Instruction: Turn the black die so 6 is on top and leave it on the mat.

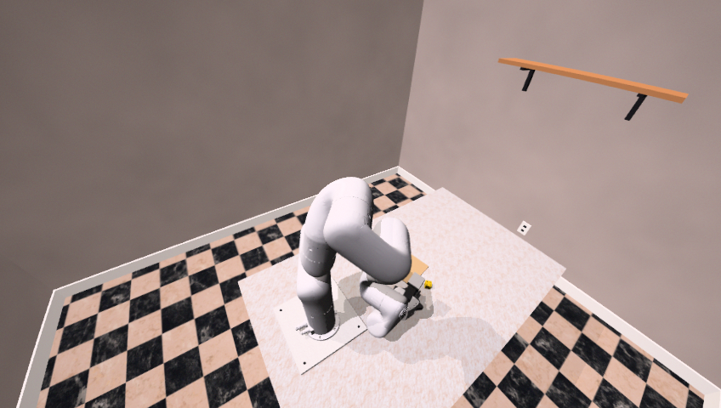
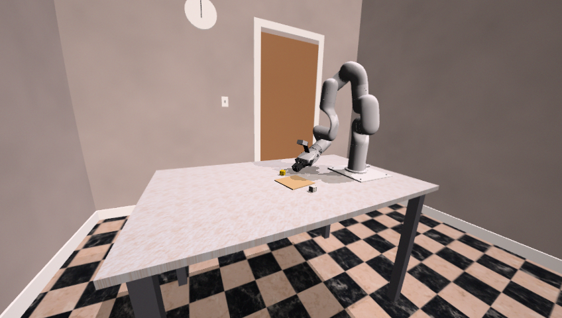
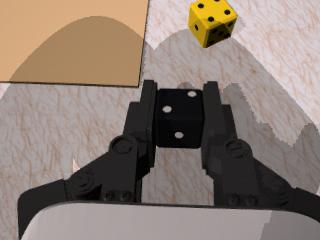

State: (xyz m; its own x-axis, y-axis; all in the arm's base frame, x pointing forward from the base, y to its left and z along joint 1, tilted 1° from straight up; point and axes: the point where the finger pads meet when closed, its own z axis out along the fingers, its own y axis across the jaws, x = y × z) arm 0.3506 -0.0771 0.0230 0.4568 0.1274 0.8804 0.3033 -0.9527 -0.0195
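Right now the yellow die is 90 mm ahead of my hand and 20 mm below it. Round my hand: white die: 250 mm to the left, 50 mm ahead, 20 mm below; then black die: 10 mm below, 10 mm ahead; then tan mat: 120 mm to the left, 70 mm ahead, 30 mm below.
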